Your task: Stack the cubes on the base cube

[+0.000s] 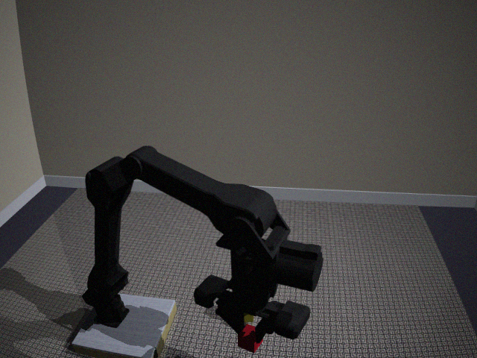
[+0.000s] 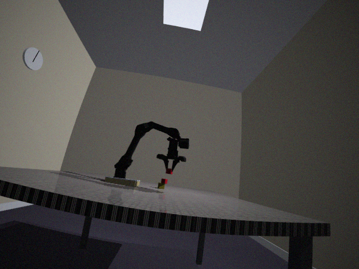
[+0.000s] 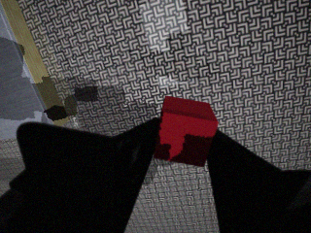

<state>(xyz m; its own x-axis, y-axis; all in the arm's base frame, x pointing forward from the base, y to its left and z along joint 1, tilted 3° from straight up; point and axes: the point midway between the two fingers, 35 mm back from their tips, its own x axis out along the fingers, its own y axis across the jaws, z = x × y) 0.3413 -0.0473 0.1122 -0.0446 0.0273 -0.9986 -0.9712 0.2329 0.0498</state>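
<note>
Right now the yellow base cube is 170 mm to the left of my gripper tip, 110 mm below it and 60 mm behind it.
</note>
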